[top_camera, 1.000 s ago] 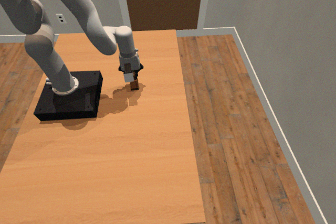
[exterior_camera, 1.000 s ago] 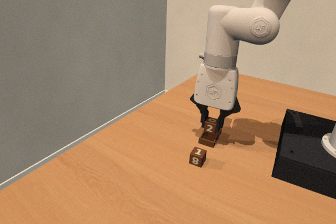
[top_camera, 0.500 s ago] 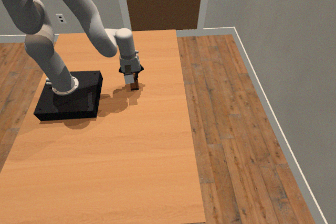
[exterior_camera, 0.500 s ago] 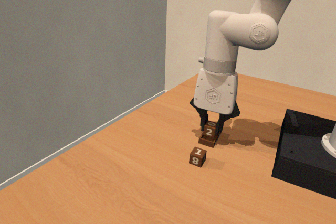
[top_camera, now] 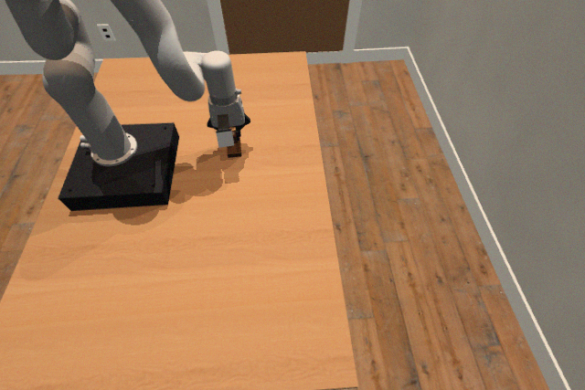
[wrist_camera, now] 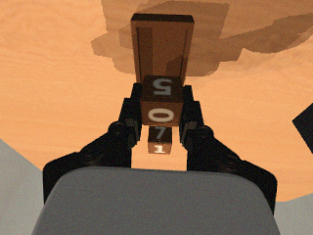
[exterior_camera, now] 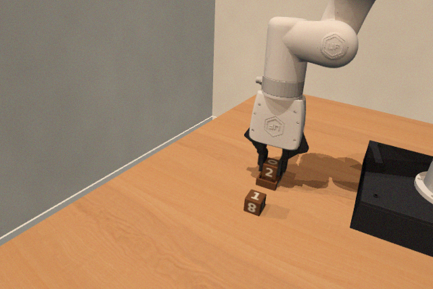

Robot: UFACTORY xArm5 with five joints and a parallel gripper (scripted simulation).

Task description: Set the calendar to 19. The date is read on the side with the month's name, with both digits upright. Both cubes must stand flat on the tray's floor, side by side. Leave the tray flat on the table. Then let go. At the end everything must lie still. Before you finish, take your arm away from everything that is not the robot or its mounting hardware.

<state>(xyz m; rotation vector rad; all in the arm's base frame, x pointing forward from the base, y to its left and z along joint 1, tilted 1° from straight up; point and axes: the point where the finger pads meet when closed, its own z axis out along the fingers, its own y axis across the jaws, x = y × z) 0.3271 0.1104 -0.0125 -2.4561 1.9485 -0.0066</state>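
Right now my hand is 1 cm above the brown date cube. Round my hand: tray: 4 cm below, 2 cm to the right.
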